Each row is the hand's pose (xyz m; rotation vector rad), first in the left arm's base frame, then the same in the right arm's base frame.
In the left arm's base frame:
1: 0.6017 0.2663 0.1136 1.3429 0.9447 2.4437
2: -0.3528 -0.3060 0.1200 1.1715 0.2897 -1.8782
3: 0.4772 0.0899 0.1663 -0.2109 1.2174 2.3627
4: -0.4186 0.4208 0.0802 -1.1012 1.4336 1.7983
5: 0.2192 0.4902 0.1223 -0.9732 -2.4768 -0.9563
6: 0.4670 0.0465 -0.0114 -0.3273 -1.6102 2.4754
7: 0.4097 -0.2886 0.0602 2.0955 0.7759 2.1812
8: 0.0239 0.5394 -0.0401 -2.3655 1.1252 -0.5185
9: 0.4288 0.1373 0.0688 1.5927 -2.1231 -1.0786
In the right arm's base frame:
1: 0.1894 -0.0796 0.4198 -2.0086 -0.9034 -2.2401
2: -0.6766 -0.6669 0.7991 0.7834 0.6515 -2.1509
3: 0.0967 -0.2628 0.5048 0.4058 1.2772 2.5451
4: -0.7306 0.0587 0.8676 -0.6401 1.5681 2.1986
5: -0.1408 0.1351 0.6234 -1.0323 -2.0134 -0.7485
6: 0.0059 -0.2875 0.3476 0.2478 -1.5191 2.2235
7: -0.0232 -0.6293 0.4028 -2.4363 -0.6097 -1.5989
8: -0.3867 0.1974 0.5729 -2.4535 1.3167 0.1083
9: 0.0110 -0.2064 0.4452 1.2176 -1.7817 -1.4247

